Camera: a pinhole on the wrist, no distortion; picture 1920 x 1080 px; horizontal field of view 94.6 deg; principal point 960.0 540.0 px. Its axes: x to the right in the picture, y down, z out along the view. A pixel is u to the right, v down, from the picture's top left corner.
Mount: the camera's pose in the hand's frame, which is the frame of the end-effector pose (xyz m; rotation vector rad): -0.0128 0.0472 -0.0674 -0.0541 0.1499 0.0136
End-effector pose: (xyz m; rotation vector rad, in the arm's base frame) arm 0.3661 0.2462 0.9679 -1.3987 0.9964 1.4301
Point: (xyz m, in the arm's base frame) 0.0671 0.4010 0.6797
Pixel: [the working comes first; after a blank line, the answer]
In the camera's frame: 0.2587 0.1808 0.3431

1628.0 1006.8
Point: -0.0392 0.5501 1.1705
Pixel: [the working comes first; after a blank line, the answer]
In the camera's frame: -0.2487 0.2208 0.4670

488.3 958.9
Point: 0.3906 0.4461 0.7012
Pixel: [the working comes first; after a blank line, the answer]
In the camera's frame: 0.2499 -0.1386 0.2722

1773.4 88.9
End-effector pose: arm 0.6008 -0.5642 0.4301 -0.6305 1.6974 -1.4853
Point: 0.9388 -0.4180 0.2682
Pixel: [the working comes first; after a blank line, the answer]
In the camera's frame: -0.2928 0.1712 0.2256

outside the picture
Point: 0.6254 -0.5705 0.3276
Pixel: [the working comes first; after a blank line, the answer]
In the camera's frame: 0.0136 0.0489 0.0984

1082.3 980.5
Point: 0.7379 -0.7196 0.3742
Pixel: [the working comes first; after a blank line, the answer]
In the camera's frame: 0.0278 -0.0216 0.2769

1048.9 471.0
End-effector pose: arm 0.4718 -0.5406 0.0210 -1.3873 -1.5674 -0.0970
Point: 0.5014 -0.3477 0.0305
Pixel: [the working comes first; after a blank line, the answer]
In the camera's frame: 0.1335 0.0248 0.1891

1585.2 656.2
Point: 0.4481 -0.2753 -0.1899
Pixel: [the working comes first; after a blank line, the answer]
In the camera's frame: -0.0026 0.1143 0.3627

953.6 819.3
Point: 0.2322 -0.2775 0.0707
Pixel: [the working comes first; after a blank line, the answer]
In the camera's frame: 0.1383 -0.1933 0.3663

1294.4 72.4
